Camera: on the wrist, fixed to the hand. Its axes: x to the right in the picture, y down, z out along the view.
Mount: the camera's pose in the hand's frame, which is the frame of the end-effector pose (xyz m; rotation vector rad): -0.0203 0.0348 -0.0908 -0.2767 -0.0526 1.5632
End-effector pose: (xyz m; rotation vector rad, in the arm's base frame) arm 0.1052 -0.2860 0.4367 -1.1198 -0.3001 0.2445
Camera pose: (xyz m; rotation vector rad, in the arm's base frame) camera 0.1171 -0.3550 0.3662 -1.4199 0.5919 1.6406
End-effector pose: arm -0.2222 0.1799 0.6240 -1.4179 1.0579 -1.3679
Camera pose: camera -0.3138 0.1878 0.5863 -0.3852 1.7310 -0.0279
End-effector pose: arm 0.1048 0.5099 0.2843 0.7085 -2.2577 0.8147
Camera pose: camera 0.1292 0.6018 0.3130 -1.3824 -2.5956 1.0085
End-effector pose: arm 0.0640 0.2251 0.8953 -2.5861 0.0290 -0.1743
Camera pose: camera 0.0326 0.1494 0.9514 -2.0516 2.0006 0.4951
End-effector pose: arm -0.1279 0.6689 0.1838 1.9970 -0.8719 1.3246
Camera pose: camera -0.2112 0.7207 0.1992 -0.8206 2.4947 -1.4977
